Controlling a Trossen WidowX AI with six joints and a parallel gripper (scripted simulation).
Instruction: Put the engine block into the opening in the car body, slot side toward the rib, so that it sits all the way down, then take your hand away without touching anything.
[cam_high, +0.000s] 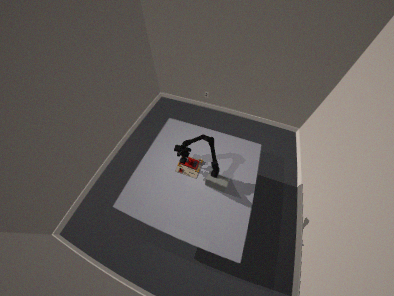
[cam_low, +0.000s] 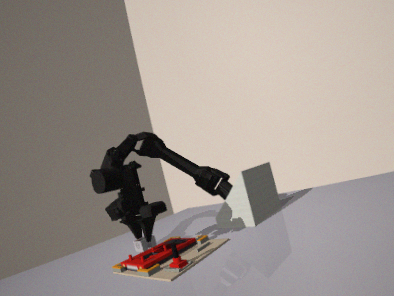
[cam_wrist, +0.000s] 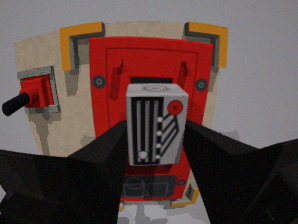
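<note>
The engine block is 1 cm below my gripper tip.
</note>
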